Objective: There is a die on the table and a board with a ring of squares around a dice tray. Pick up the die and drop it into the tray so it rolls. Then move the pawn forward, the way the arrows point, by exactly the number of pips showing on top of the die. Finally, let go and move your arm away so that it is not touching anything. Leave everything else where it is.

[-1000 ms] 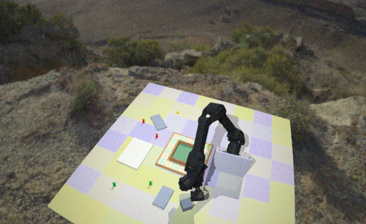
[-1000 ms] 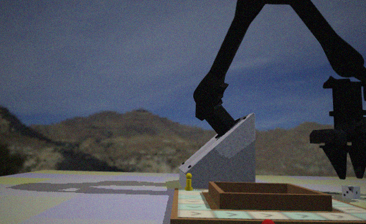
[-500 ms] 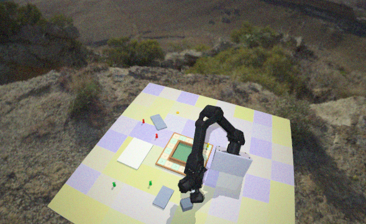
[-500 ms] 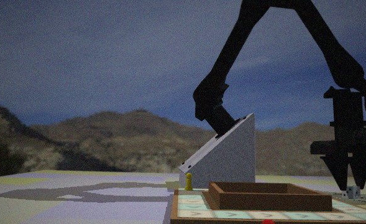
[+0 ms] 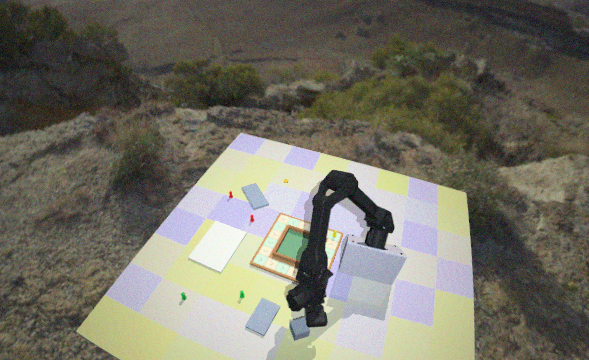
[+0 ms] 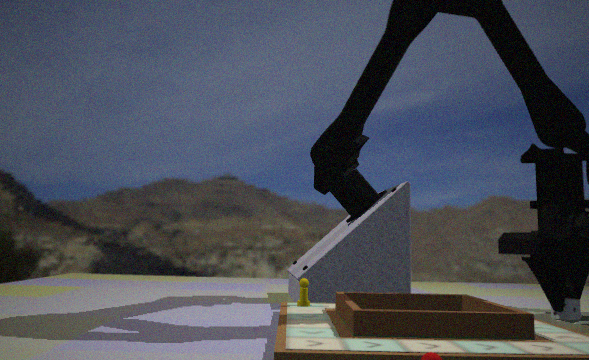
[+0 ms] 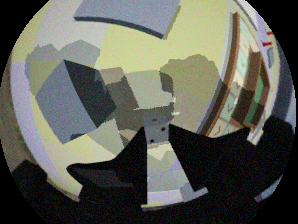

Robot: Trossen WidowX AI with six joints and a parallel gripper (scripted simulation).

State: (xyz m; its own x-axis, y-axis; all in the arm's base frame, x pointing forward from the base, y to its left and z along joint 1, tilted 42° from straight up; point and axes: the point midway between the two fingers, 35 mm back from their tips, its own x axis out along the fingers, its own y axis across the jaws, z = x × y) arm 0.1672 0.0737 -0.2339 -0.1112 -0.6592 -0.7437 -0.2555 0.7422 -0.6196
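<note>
The yellow pawn is 340 mm to the right of my gripper tip, 40 mm behind it and 20 mm above it. Round my gripper tip: small orange piece: 640 mm to the right, 220 mm ahead, 10 mm below; then white slab: 400 mm ahead, 190 mm to the right, 10 mm below.
</note>
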